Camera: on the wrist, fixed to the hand. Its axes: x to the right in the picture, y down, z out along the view.
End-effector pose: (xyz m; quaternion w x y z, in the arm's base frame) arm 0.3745 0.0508 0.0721 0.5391 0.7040 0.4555 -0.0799
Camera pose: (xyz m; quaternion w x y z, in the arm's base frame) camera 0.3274 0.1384 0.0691 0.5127 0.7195 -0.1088 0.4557
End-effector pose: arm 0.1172 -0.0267 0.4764 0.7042 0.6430 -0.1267 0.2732
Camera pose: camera 0.1411 0.0649 0.4455 0.4234 0.2160 -0.5189 0.7105
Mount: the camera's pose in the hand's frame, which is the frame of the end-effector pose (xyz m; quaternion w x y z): 0.0235 -0.0367 -0.0895 0.6969 -0.1719 0.0861 0.6909
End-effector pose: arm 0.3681 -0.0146 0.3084 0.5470 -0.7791 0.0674 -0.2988
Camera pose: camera 0.3308 -0.0830 0.3703 0.4479 -0.5647 0.6837 0.1142
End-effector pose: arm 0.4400 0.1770 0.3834 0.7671 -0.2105 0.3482 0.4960
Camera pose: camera 0.4504 0.1162 0.3052 0.1257 -0.0807 0.3689 0.9174
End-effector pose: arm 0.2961 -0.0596 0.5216 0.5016 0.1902 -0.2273 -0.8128
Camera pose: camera 0.3075 -0.0823 0.4254 0.9634 -0.0407 -0.1069 -0.2426
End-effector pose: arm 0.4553 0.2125 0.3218 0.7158 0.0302 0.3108 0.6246
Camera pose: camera 0.4449 0.1951 0.2243 0.0457 0.0590 0.1500 0.9859
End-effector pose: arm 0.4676 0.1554 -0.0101 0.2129 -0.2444 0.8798 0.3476
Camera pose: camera 0.4519 0.0613 0.0182 0.2096 -0.3710 -0.7406 -0.5196
